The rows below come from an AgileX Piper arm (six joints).
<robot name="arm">
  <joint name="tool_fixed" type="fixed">
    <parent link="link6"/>
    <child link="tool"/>
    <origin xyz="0 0 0"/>
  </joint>
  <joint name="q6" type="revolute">
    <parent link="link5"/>
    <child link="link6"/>
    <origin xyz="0 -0.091 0" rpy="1.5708 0 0"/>
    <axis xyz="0 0 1"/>
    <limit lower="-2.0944" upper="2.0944"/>
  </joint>
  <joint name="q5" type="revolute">
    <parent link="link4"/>
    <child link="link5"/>
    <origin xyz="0 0 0" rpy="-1.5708 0 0"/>
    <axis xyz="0 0 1"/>
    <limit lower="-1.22" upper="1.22"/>
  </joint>
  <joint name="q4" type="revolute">
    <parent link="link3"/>
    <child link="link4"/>
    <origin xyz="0.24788 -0.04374 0" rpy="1.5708 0 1.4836"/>
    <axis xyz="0 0 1"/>
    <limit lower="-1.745" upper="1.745"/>
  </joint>
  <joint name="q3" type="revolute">
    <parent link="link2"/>
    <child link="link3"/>
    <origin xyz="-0.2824 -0.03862 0"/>
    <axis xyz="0 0 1"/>
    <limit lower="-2.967" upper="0"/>
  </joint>
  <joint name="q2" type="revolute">
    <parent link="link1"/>
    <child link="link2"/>
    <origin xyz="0 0 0" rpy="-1.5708 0 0"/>
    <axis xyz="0 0 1"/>
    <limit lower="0" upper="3.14"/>
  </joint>
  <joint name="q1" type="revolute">
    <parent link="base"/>
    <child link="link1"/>
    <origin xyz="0 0 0.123"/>
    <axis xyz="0 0 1"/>
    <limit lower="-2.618" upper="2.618"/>
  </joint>
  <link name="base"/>
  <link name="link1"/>
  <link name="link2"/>
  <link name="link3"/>
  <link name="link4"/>
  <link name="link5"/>
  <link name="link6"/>
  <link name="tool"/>
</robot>
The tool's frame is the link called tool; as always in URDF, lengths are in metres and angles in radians.
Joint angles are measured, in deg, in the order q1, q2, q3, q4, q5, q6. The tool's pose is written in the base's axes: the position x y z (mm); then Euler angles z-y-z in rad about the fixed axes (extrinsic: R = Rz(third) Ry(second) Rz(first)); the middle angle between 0 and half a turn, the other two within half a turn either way. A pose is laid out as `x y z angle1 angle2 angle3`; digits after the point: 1 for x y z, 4 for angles.
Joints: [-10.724, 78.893, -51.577, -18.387, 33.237, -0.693]
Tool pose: 268.5 -66.9 260.0 -0.5185 2.4961 -0.4787
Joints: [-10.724, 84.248, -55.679, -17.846, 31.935, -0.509]
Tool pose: 293.2 -70.5 254.8 -0.4971 2.4996 -0.4613
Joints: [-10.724, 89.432, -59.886, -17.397, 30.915, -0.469]
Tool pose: 317.2 -74.3 248.6 -0.4814 2.5021 -0.4475
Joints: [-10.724, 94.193, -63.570, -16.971, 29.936, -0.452]
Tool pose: 338.5 -77.6 239.9 -0.4677 2.5067 -0.4353
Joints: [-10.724, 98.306, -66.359, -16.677, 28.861, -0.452]
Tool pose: 355.8 -80.2 229.2 -0.4583 2.5134 -0.4251
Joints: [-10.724, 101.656, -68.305, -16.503, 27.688, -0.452]
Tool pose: 368.8 -82.1 218.1 -0.4512 2.5194 -0.4156
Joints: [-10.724, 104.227, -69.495, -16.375, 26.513, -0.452]
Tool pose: 378.0 -83.2 207.7 -0.4449 2.5248 -0.4065
